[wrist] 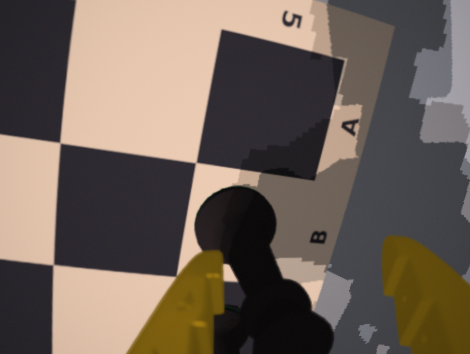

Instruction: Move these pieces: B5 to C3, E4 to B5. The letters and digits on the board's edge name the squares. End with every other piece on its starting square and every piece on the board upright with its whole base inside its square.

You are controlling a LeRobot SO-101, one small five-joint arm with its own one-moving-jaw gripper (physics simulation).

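Note:
A black piece stands on the light square B5 beside the letter B in the wrist view; its round base shows and its body runs down and to the right. My gripper is open, with both jaws in view and a wide gap between them. The fixed notched jaw's tip overlaps the piece's base at its lower edge, and the moving jaw is well to the right, apart from it. The piece's body lies in the gap, not pressed by both jaws. C3 and E4 cannot be made out.
A second black piece is partly hidden behind the first piece and the left jaw, on the dark square beyond B5. The chessboard fills the left and middle, with its edge running down the right. Grey surface with patchy shadows lies beyond it.

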